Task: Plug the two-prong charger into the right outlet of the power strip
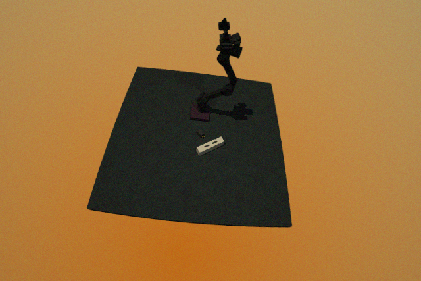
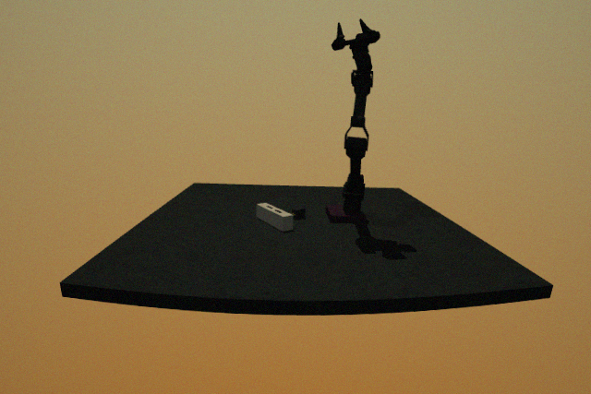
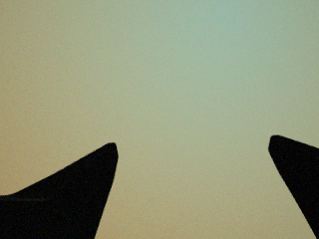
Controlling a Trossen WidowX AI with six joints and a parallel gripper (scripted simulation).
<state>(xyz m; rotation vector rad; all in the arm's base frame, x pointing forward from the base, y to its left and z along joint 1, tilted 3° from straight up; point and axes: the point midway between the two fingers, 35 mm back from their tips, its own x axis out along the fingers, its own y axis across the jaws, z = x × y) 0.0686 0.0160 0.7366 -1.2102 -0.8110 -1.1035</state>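
My gripper tip is 170 mm short of the dark two-prong charger, 70 mm to the left of it and 780 mm above it.
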